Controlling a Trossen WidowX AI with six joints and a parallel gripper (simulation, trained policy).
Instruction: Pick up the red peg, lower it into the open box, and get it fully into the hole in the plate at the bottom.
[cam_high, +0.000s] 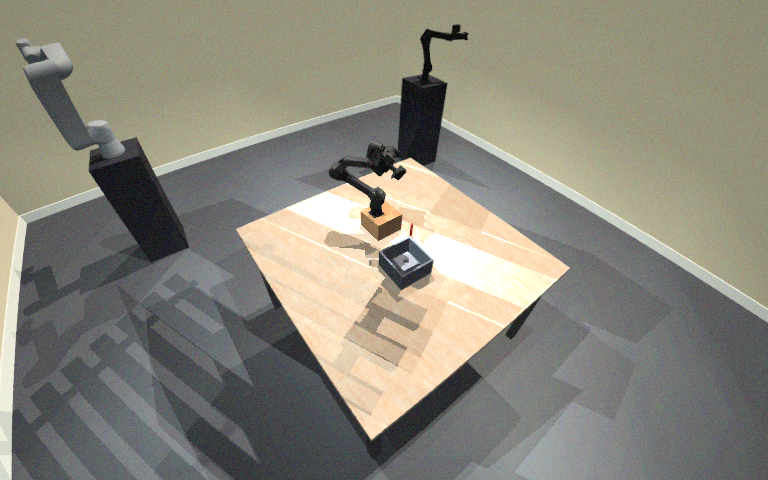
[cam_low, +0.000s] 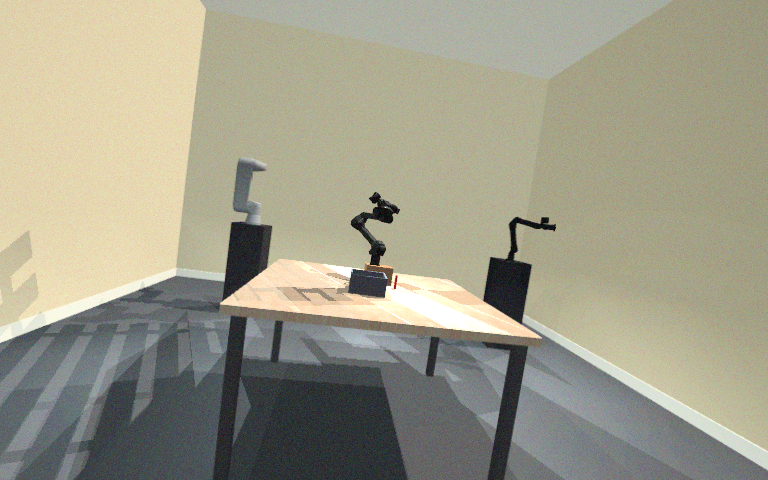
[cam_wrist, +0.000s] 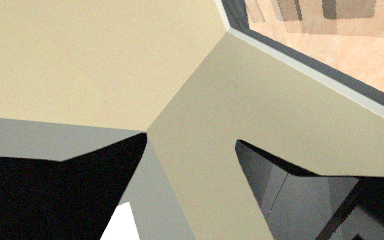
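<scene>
The red peg lies 1 cm behind my gripper tip, 20 cm to the left of it and 44 cm below it. Round my gripper tip: grey box: 17 cm ahead, 3 cm to the left, 46 cm below; then pale grey plate: 17 cm ahead, 3 cm to the left, 44 cm below.
</scene>
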